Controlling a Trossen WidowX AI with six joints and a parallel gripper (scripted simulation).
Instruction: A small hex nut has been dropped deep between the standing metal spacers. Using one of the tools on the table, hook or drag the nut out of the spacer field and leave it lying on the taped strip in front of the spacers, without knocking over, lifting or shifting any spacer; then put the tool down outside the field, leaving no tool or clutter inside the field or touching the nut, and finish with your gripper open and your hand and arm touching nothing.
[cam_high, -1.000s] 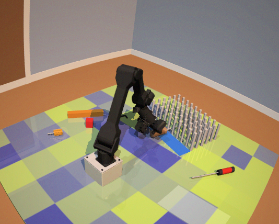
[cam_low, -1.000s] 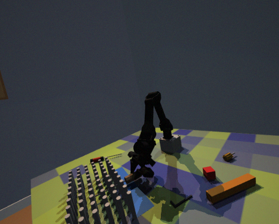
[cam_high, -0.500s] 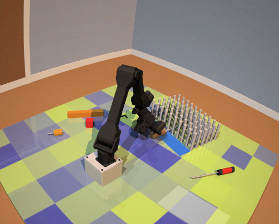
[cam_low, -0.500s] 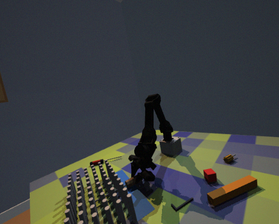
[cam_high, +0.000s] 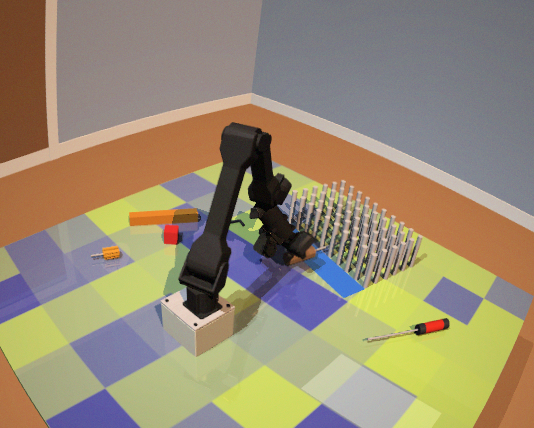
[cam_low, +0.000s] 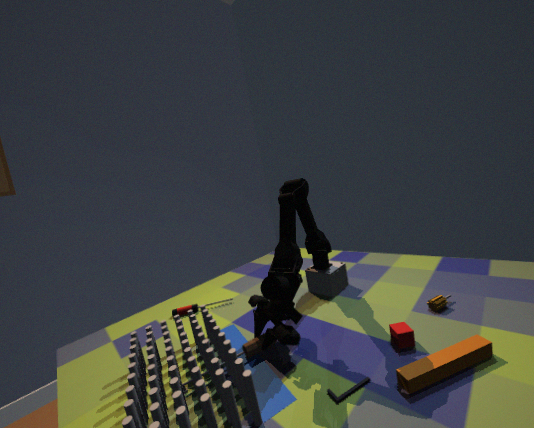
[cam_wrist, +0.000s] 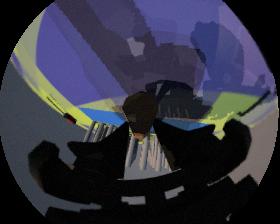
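The blue taped strip lies 50 mm ahead of my gripper tip, 20 mm below it and 10 mm to the right of it. From my gripper tip the other things lie so: wooden-handled tool (100 mm ahead, 30 mm to the right, 10 mm below); then red cube (300 mm to the left, 220 mm behind); then black hex key (250 mm to the left, 20 mm below, 10 mm behind).
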